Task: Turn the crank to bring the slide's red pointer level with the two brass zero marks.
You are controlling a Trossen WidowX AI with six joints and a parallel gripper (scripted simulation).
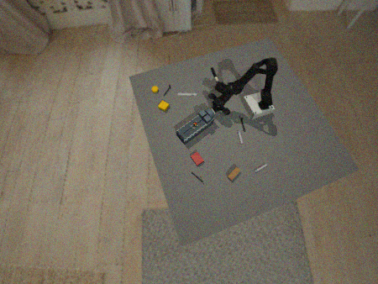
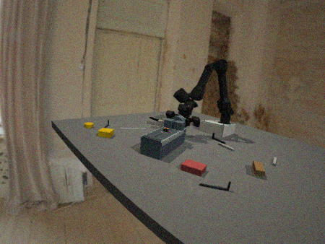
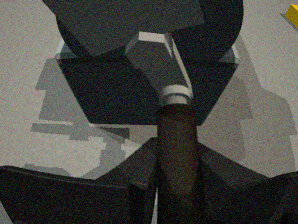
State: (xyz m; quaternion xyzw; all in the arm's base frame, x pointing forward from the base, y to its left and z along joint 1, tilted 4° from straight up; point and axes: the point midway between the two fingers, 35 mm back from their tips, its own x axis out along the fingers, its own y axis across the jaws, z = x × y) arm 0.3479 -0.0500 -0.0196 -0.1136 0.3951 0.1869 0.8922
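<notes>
The dark handle is 3 cm above my gripper tip, 2 cm behind it and 1 cm to the right of it. From my gripper tip the other things lie so: red pointer 14 cm ahead, 8 cm to the left, 4 cm above; yellow block 32 cm ahead, 15 cm to the right, 2 cm below; red block 30 cm to the left, 18 cm ahead, 3 cm below.
</notes>
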